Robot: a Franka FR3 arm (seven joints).
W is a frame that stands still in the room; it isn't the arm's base.
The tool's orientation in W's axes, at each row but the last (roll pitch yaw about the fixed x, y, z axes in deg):
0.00, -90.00, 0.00
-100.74, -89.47, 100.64
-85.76, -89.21, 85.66
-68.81, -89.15, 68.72
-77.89, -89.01, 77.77
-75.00, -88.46, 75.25
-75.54, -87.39, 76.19
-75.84, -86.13, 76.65
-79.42, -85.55, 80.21
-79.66, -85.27, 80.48
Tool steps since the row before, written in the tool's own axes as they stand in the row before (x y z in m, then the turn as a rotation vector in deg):
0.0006, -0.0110, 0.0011, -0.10, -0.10, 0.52
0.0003, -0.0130, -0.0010, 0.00, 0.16, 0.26
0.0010, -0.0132, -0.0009, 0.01, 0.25, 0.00
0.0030, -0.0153, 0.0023, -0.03, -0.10, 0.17
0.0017, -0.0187, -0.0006, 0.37, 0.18, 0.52
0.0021, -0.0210, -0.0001, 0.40, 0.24, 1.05
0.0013, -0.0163, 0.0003, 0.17, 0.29, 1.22
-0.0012, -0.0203, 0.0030, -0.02, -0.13, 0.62
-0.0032, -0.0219, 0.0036, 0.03, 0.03, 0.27
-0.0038, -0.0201, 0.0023, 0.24, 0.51, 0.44
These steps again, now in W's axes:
-0.0011, -0.0110, 0.0006, -0.52, -0.10, -0.10
0.0010, -0.0130, 0.0004, -0.26, 0.16, 0.00
0.0009, -0.0132, 0.0012, 0.00, 0.25, 0.01
-0.0023, -0.0153, 0.0032, -0.17, -0.10, -0.03
0.0006, -0.0187, 0.0020, -0.52, 0.19, 0.37
0.0002, -0.0209, 0.0026, -1.05, 0.25, 0.40
-0.0001, -0.0162, 0.0020, -1.22, 0.28, 0.17
-0.0027, -0.0204, 0.0002, -0.62, -0.14, 0.00
-0.0033, -0.0221, -0.0015, -0.27, 0.03, 0.03
-0.0021, -0.0204, -0.0021, -0.44, 0.52, 0.20

